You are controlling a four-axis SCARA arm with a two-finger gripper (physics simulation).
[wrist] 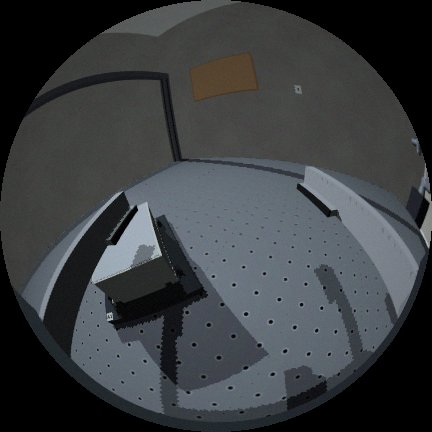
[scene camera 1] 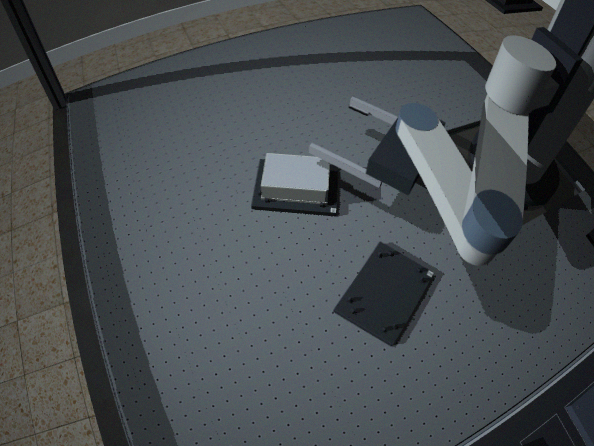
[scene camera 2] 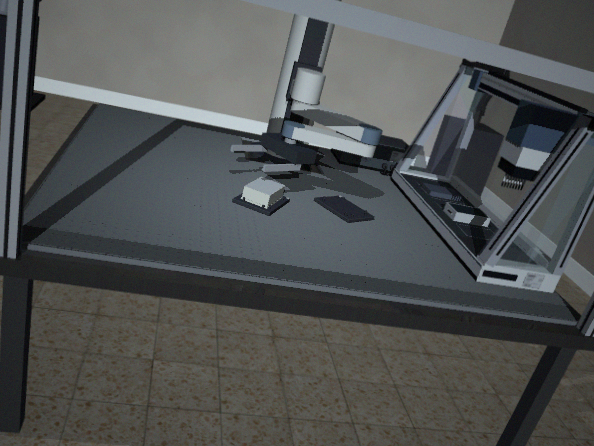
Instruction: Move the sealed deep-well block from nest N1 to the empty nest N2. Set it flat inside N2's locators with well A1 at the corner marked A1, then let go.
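Pixels of known places: gripper, between the fingertips: (wrist: 214, 183) (scene camera 1: 332, 122) (scene camera 2: 247, 158); arm's base, origin of its link: (scene camera 2: 280, 157).
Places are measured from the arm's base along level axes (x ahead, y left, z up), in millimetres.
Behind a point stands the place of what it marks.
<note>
The sealed deep-well block (scene camera 1: 296, 172) {z 66, x 538, y -127 mm} (scene camera 2: 264, 189) {z 67, x 571, y -136 mm} (wrist: 135, 255) {z 67, x 485, y -120 mm}, pale with a flat top, sits in a dark nest, N1 (scene camera 1: 300, 209) {z 25, x 554, y -72 mm} (scene camera 2: 250, 206) {z 21, x 607, y -171 mm} (wrist: 192, 281) {z 25, x 447, y -142 mm}. This nest's white A1 mark (scene camera 1: 333, 210) {z 25, x 497, y -44 mm} (wrist: 110, 316) {z 25, x 496, y -46 mm} is at its near right corner in scene camera 1. The other dark nest, N2 (scene camera 1: 385, 295) {z 25, x 492, y 152 mm} (scene camera 2: 345, 209) {z 25, x 505, y 144 mm}, is empty and turned at an angle, with its A1 mark (scene camera 1: 430, 274) {z 25, x 394, y 154 mm} at the right corner. My gripper (scene camera 1: 334, 125) {z 108, x 434, y -186 mm} (scene camera 2: 250, 158) {z 108, x 434, y -186 mm} (wrist: 214, 183) {z 108, x 434, y -186 mm} is wide open and empty. One finger overlaps the block's back right corner in scene camera 1; the other is beyond it.
The arm's links (scene camera 1: 440, 170) {z 220, x 383, y 66 mm} (scene camera 2: 330, 140) {z 206, x 398, y 66 mm} extend behind N2. A glass-sided enclosure (scene camera 2: 440, 230) {z 34, x 567, y 450 mm} with a small white-sided item (scene camera 2: 466, 214) {z 91, x 531, y 539 mm} inside stands at the right in scene camera 2. A dark frame post (scene camera 1: 37, 55) {z 187, x 1019, y -685 mm} rises at the table's far left corner in scene camera 1.
</note>
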